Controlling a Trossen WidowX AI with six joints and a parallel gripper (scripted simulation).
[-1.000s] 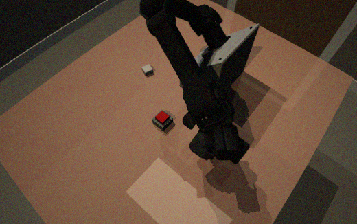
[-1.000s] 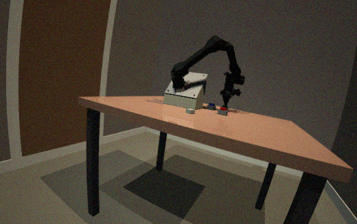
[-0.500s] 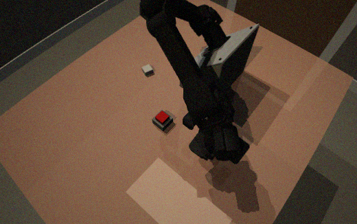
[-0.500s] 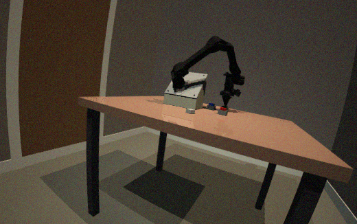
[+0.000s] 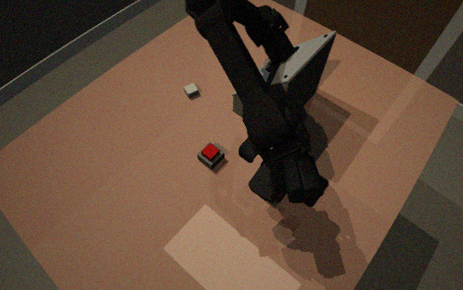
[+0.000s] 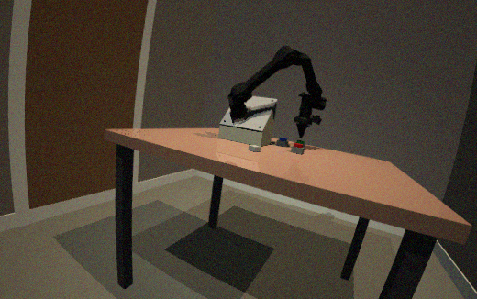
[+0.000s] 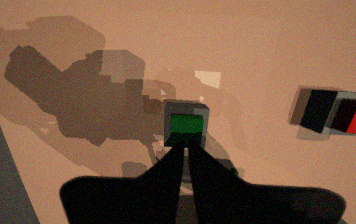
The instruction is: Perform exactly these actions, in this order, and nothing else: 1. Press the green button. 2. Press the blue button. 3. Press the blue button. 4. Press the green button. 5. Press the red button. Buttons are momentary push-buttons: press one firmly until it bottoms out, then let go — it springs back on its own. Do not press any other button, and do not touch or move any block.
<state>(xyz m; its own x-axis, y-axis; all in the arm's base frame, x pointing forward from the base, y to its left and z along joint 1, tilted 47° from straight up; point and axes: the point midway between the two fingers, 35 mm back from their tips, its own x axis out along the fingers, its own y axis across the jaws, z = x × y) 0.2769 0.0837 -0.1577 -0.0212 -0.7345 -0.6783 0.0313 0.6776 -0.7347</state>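
Right now my gripper tip is 2 cm above the green button. Also, from my gripper tip: small white block 11 cm behind, 36 cm to the right, 4 cm below; red button 2 cm ahead, 18 cm to the right, 2 cm below; blue button 8 cm behind, 4 cm to the right, 2 cm below.
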